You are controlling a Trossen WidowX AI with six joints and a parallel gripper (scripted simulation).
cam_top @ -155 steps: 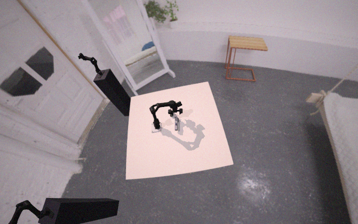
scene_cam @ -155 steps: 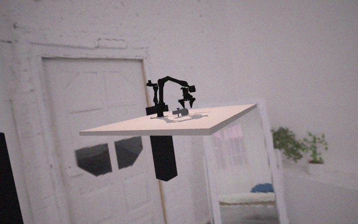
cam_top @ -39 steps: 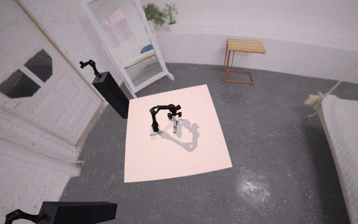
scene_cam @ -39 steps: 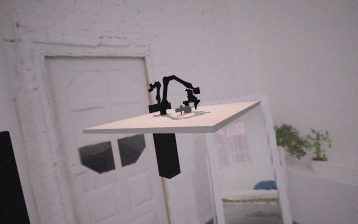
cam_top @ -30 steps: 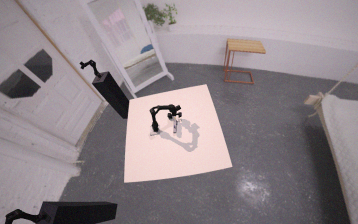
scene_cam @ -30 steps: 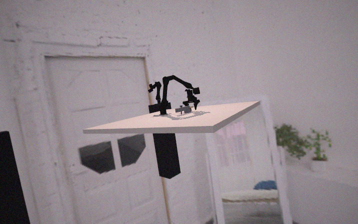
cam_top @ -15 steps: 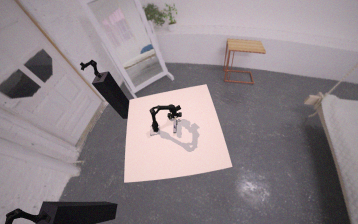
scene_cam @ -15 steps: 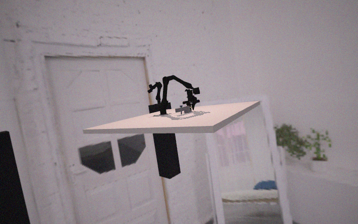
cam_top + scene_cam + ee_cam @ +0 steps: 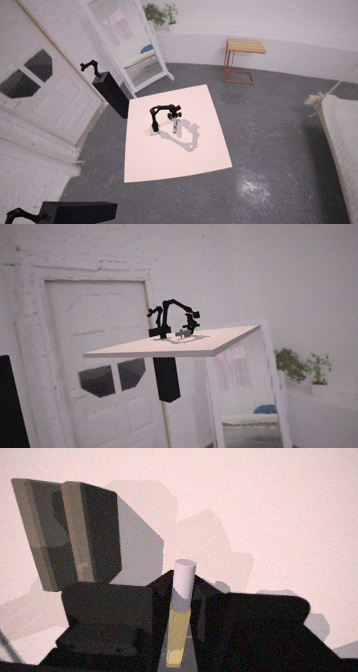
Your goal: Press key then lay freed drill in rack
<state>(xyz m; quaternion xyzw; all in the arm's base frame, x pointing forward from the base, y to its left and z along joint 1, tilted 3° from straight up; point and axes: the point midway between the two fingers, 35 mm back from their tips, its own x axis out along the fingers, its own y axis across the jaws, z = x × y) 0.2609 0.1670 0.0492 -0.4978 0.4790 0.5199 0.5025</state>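
My gripper tip is 4 cm to the left of the drill and 3 cm below it. The rest, counted from my gripper tip: blue key 16 cm to the right, 4 cm above; grey stepped rack 8 cm behind, 2 cm to the left, 1 cm above.
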